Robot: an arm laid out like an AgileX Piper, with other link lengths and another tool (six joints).
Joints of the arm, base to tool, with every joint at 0 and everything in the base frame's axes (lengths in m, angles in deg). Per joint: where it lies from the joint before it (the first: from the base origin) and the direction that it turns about. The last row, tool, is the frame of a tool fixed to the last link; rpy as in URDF.
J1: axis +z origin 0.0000 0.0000 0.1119
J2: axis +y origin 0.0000 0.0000 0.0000
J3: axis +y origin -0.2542 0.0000 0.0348
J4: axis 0.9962 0 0.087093 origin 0.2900 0.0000 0.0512
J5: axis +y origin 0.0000 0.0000 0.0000
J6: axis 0.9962 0 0.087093 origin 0.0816 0.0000 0.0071
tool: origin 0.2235 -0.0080 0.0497 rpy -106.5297 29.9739 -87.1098
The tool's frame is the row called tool.
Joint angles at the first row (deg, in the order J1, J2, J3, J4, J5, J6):
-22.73 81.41 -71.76 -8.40 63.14 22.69
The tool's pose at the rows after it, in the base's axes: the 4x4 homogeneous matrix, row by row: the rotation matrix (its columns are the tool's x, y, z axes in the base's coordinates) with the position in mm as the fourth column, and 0 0 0 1 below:
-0.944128, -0.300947, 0.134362, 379.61; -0.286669, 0.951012, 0.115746, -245.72; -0.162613, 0.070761, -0.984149, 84.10; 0, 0, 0, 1
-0.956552, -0.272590, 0.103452, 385.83; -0.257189, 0.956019, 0.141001, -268.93; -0.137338, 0.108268, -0.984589, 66.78; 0, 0, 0, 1
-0.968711, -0.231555, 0.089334, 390.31; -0.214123, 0.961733, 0.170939, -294.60; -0.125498, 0.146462, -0.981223, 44.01; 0, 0, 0, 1
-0.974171, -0.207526, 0.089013, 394.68; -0.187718, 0.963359, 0.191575, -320.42; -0.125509, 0.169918, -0.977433, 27.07; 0, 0, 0, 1
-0.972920, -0.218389, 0.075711, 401.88; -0.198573, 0.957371, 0.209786, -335.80; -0.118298, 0.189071, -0.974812, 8.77; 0, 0, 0, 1
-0.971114, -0.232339, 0.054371, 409.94; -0.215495, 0.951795, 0.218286, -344.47; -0.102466, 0.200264, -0.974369, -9.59; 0, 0, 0, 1
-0.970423, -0.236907, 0.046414, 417.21; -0.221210, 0.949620, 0.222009, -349.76; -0.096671, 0.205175, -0.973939, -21.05; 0, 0, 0, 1
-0.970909, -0.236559, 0.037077, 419.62; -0.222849, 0.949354, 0.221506, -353.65; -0.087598, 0.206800, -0.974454, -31.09; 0, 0, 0, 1
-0.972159, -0.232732, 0.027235, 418.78; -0.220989, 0.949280, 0.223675, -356.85; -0.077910, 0.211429, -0.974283, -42.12; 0, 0, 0, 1
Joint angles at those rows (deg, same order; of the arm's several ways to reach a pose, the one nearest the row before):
-25.97 88.86 -78.13 -7.82 65.33 20.62
-28.89 95.71 -83.78 -6.71 66.46 18.86
-32.15 102.55 -88.85 -5.27 66.59 17.64
-35.26 108.42 -93.89 -3.80 66.59 15.61
-36.88 113.64 -98.16 -2.72 66.59 12.96
-37.19 118.28 -101.77 -2.69 66.58 11.57
-37.19 121.46 -104.54 -2.69 66.58 11.20
-37.19 123.45 -105.78 -3.05 66.23 11.20
-37.38 124.96 -106.16 -3.33 65.65 11.20

